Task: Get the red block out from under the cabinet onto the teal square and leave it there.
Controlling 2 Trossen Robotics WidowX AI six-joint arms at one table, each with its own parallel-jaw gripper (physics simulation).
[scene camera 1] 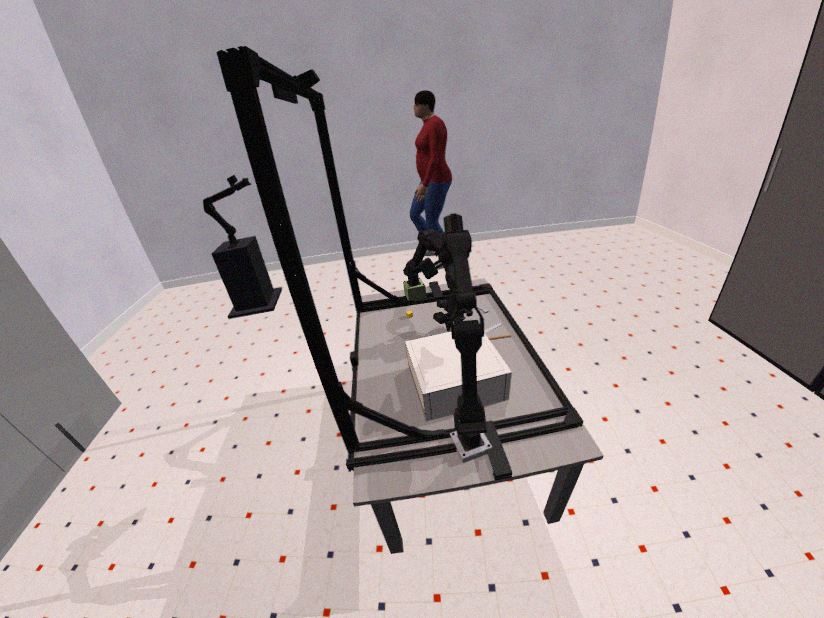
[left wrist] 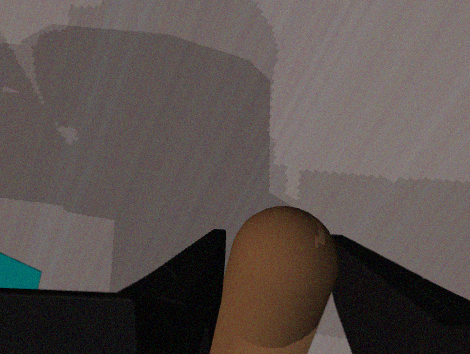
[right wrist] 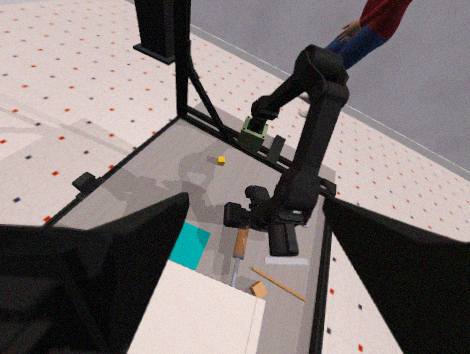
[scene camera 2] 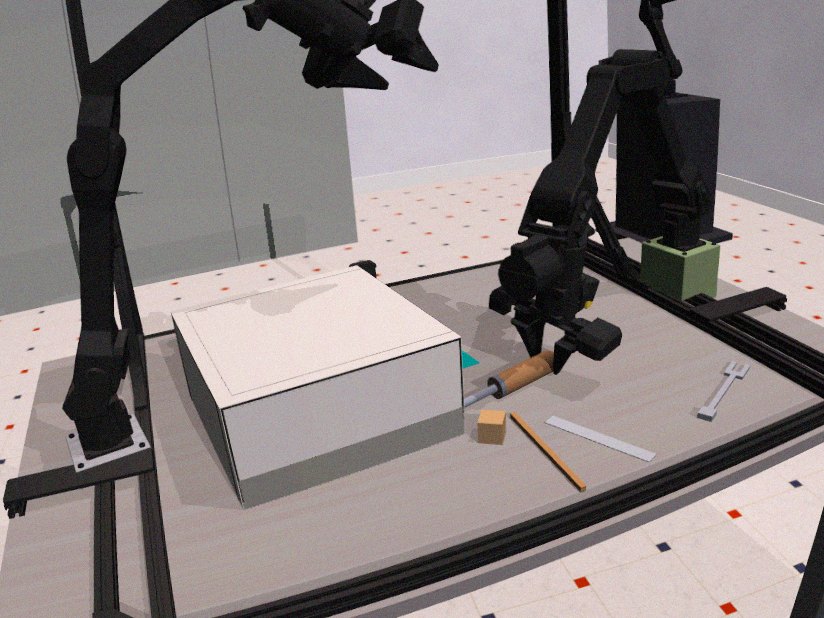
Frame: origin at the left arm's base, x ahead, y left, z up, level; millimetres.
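Seen in the pictures: left gripper, fingertip midpoint: (left wrist: pixel 276 245) (right wrist: pixel 242 225) (scene camera 2: pixel 546 368); right gripper, fingertip midpoint: (scene camera 1: pixel 438 263) (right wrist: pixel 255 200) (scene camera 2: pixel 411 77); left arm's base, link origin: (scene camera 1: pixel 413 283) (right wrist: pixel 255 127) (scene camera 2: pixel 681 243); right arm's base, link origin: (scene camera 1: pixel 470 439) (scene camera 2: pixel 106 441).
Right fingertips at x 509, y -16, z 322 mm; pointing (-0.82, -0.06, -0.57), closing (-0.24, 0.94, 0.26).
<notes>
Offsets run from my right fingertips to a thing's top centre. "pt": to the spot under its first point.
The white cabinet {176 mm ahead, 18 mm right, 285 mm down} (scene camera 1: pixel 446 362) (scene camera 2: pixel 318 331) (right wrist: pixel 198 309) stands in the middle of the table. The teal square {pt 77 mm back, 19 mm right, 420 mm down} (scene camera 2: pixel 469 359) (right wrist: pixel 189 246) lies on the table against the cabinet's far side, partly hidden in scene camera 2. My left gripper (scene camera 2: pixel 546 358) (left wrist: pixel 276 245) (right wrist: pixel 242 225) is shut on the brown handle of a screwdriver-like tool (scene camera 2: pixel 526 372) (left wrist: pixel 279 281) (right wrist: pixel 241 241). The tool is held low over the table and its metal shaft {pt 13 mm back, 101 mm left, 403 mm down} (scene camera 2: pixel 480 395) points at the foot of the cabinet. My right gripper (scene camera 2: pixel 410 76) (right wrist: pixel 255 200) is open and empty, high above the cabinet.
A small tan cube {18 mm ahead, 168 mm left, 391 mm down} (scene camera 2: pixel 492 426) (right wrist: pixel 258 289), a thin wooden stick {14 mm back, 232 mm left, 414 mm down} (scene camera 2: pixel 547 450) (right wrist: pixel 279 284) and a flat grey strip {84 mm back, 253 mm left, 420 mm down} (scene camera 2: pixel 600 438) (right wrist: pixel 286 260) lie near the tool. A small yellow cube {347 mm back, 62 mm right, 396 mm down} (scene camera 1: pixel 408 313) (right wrist: pixel 221 160) lies farther back. A person (scene camera 1: pixel 431 162) walks behind the table.
</notes>
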